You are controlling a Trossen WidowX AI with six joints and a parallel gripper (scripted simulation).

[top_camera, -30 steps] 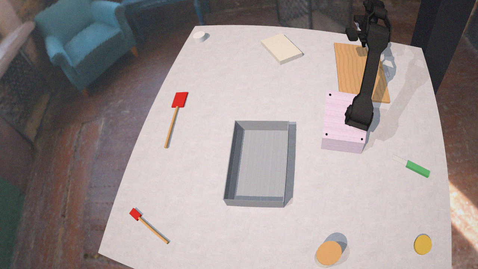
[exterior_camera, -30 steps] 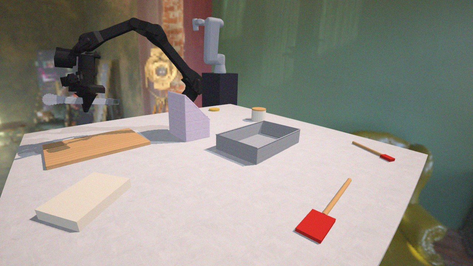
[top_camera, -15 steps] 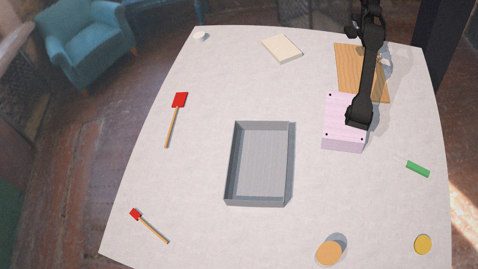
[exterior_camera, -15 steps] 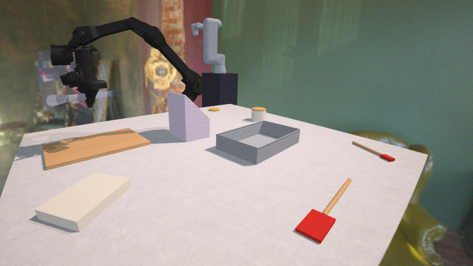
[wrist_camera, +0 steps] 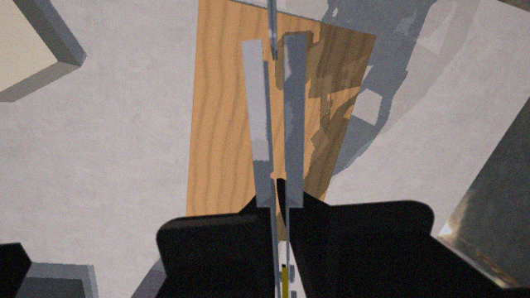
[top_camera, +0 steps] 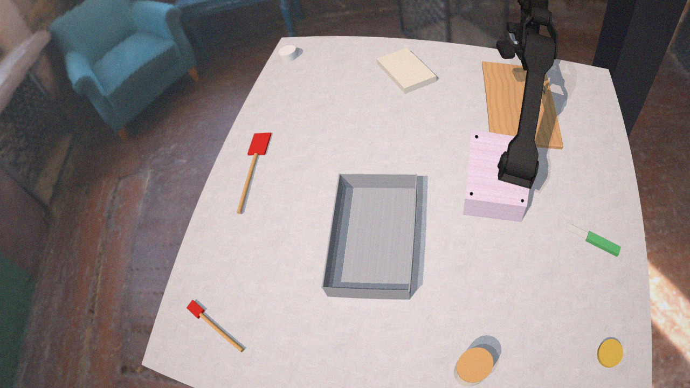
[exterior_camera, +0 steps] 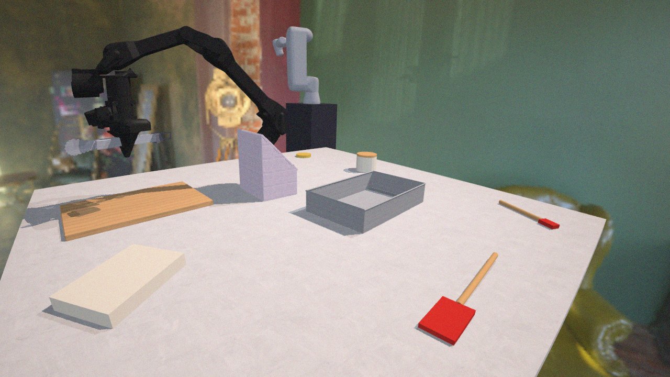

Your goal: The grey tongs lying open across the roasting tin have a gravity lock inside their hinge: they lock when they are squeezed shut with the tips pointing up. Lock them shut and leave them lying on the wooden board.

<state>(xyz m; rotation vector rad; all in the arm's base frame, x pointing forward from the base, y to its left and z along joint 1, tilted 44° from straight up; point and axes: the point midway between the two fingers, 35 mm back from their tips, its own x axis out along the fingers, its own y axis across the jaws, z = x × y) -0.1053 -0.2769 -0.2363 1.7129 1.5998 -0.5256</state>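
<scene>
The wooden board is 140 mm below my gripper tip. The rest, counted from my gripper tip: green-handled knife (490 mm to the left, 140 mm below, 140 mm behind); grey roasting tin (480 mm to the left, 440 mm ahead, 110 mm below); cream block (370 mm ahead, 130 mm to the right, 130 mm below).
</scene>
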